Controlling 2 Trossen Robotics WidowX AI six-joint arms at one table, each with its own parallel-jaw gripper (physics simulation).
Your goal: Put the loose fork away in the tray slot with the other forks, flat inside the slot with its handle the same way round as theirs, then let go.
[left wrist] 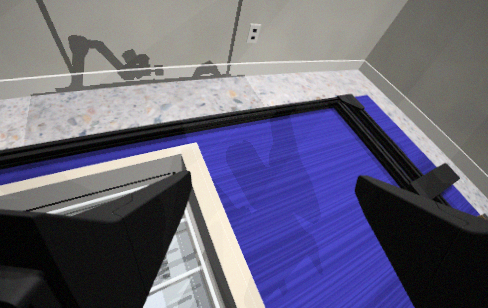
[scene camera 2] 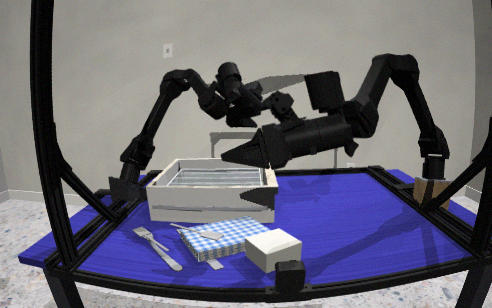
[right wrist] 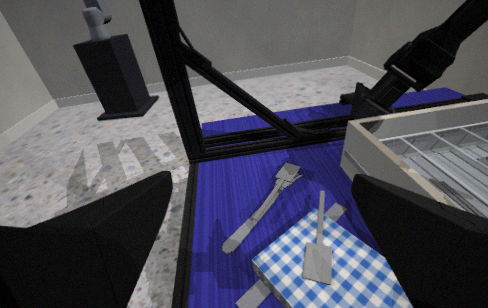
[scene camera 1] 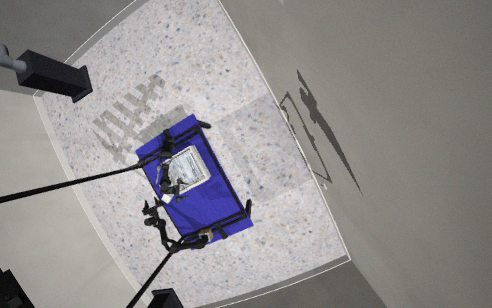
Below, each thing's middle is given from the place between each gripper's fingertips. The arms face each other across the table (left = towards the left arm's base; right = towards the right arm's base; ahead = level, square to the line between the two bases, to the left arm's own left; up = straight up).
Scene:
Right now my left hand is 20 cm above the white cutlery tray (scene camera 2: 236, 176), 16 cm to the right of it and 7 cm past it. Also, from my left hand: white block (scene camera 2: 265, 250) (39 cm behind, 21 cm below, 4 cm to the right).
Now: the white block 190 mm below my right hand, 80 mm to the right of it and 20 mm ahead of it. Round my right hand: white cutlery tray 340 mm ahead, 180 mm below, 130 mm to the left.

